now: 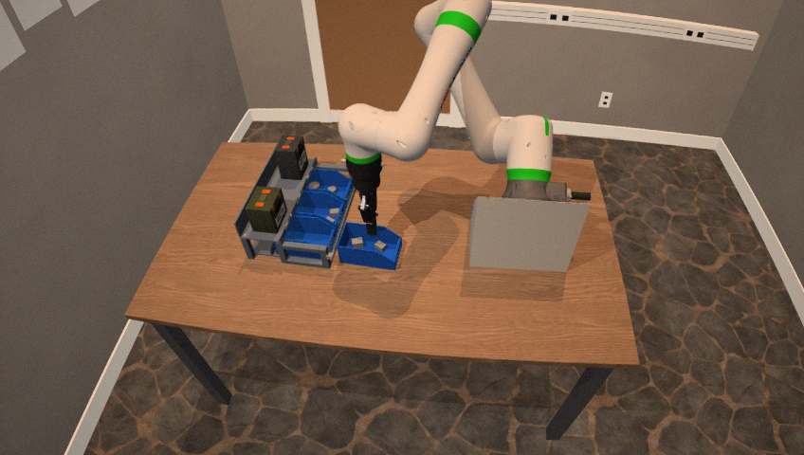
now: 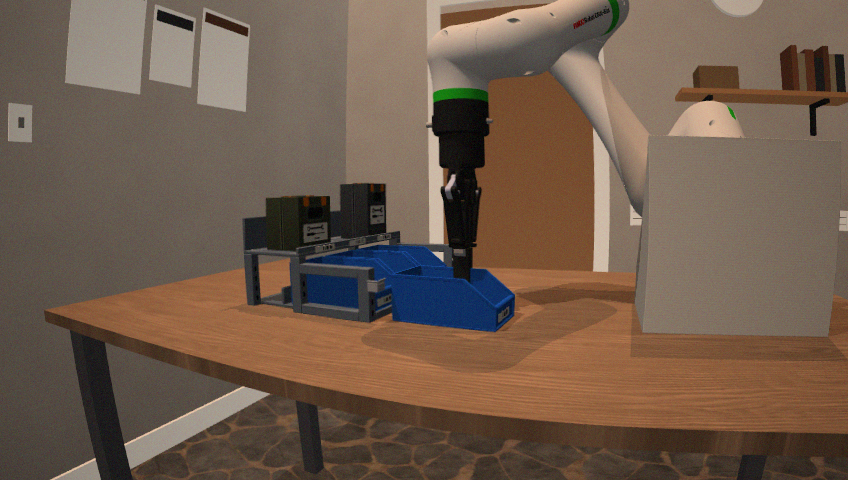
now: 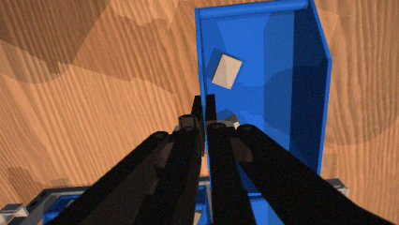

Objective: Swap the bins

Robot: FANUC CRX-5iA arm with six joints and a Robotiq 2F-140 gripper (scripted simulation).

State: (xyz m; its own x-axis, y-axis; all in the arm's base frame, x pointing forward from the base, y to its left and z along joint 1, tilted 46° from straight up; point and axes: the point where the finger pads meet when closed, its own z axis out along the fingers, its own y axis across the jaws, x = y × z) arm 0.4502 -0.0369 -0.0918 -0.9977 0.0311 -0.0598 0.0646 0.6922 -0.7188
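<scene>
My gripper is now 60 mm above the tan part, 30 mm past it and 20 mm to the right of it. The rest, counted from my hand: black box 290 mm ahead, 190 mm to the right, 90 mm above; then grey shelf 230 mm ahead, 70 mm to the right, 10 mm below.
</scene>
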